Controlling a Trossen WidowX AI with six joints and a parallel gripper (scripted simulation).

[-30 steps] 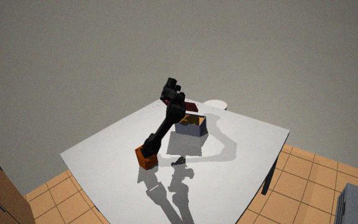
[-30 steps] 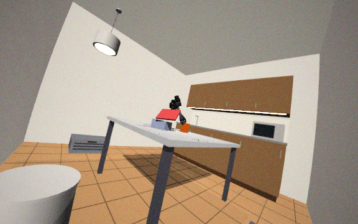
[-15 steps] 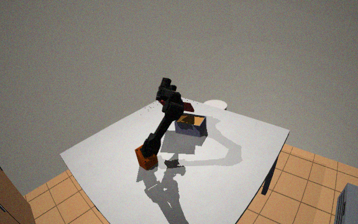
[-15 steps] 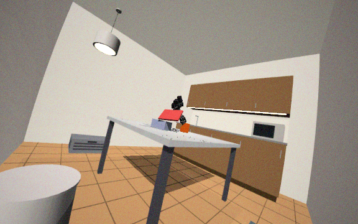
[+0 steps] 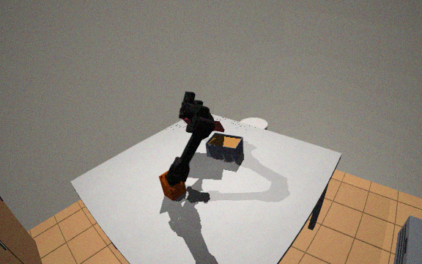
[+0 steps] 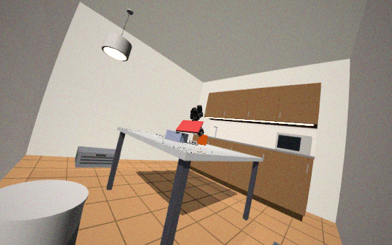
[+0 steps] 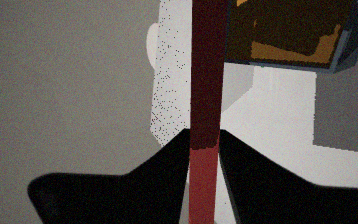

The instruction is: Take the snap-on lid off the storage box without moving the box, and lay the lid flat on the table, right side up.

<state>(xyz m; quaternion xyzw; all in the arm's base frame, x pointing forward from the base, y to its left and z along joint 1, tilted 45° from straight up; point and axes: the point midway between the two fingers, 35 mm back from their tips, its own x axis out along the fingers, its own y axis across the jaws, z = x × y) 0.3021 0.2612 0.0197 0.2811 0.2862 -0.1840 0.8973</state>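
The red lid is 5 cm ahead of my gripper tip, 4 cm to the left of it and 5 cm below it. From my gripper tip the other things lie so: storage box 9 cm ahead, 10 cm to the right, 19 cm below.
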